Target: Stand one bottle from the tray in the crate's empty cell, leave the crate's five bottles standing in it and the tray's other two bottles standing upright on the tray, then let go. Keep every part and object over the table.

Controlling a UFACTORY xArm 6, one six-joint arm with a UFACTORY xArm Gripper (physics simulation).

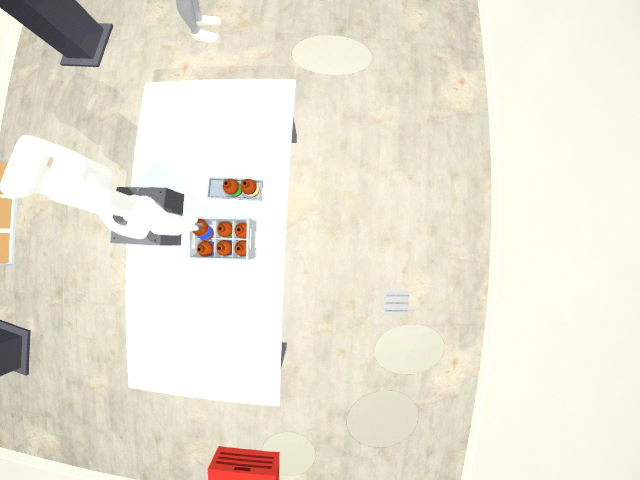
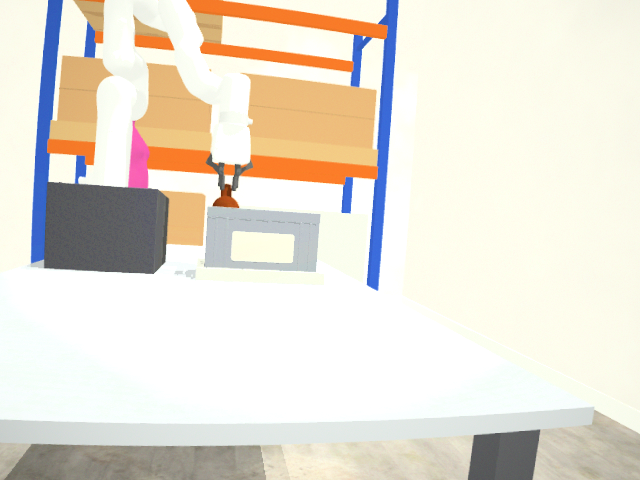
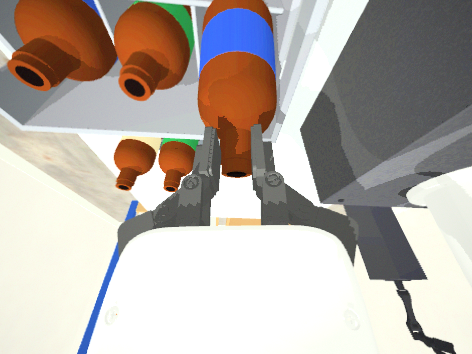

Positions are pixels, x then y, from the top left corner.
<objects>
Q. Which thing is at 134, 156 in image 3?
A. A cream-labelled bottle.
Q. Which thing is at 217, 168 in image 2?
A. My gripper.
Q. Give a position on a blue-labelled brown bottle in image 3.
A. At 237, 76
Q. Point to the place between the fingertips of my gripper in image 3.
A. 234, 139
</objects>
